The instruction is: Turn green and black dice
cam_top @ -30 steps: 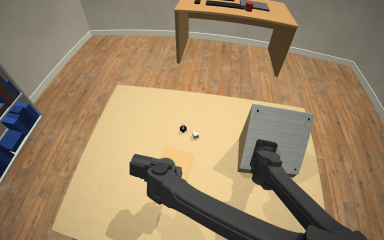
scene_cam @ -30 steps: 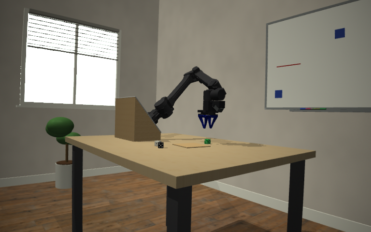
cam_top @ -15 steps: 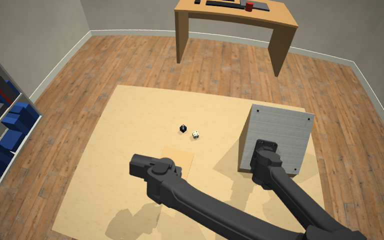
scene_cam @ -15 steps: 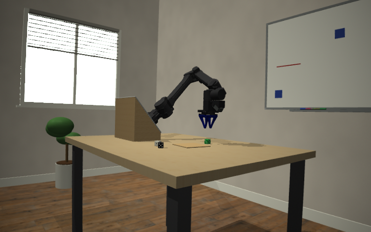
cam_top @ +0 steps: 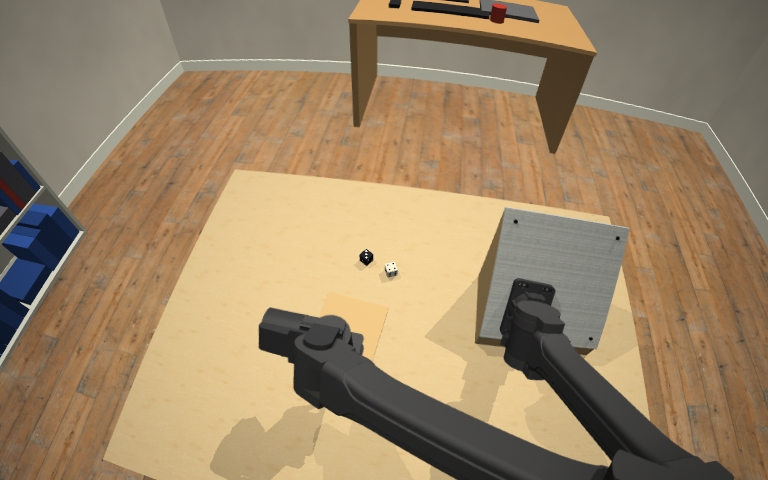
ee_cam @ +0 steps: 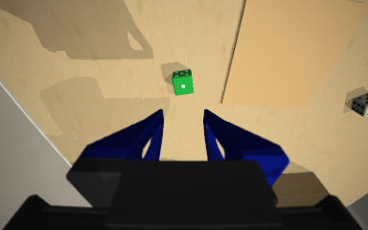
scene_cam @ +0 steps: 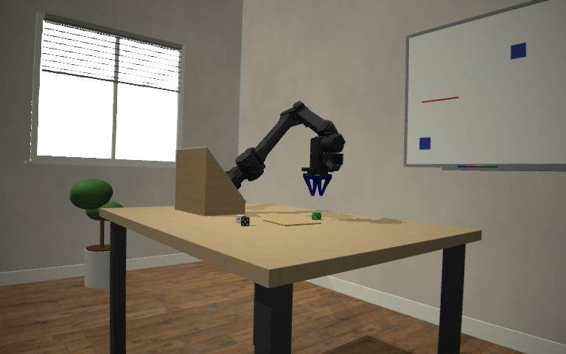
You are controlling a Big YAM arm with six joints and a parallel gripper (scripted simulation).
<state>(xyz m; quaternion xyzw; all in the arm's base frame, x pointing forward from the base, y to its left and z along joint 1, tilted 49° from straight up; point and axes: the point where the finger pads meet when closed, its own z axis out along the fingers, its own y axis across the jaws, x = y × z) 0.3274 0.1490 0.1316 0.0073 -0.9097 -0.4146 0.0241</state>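
Now: hand 80 mm above the green die. Round my hand: black die 310 mm to the right, 80 mm below, 30 mm ahead; then tan mat 130 mm to the right, 90 mm below, 30 mm ahead; then white die 290 mm to the right, 80 mm below, 30 mm behind.
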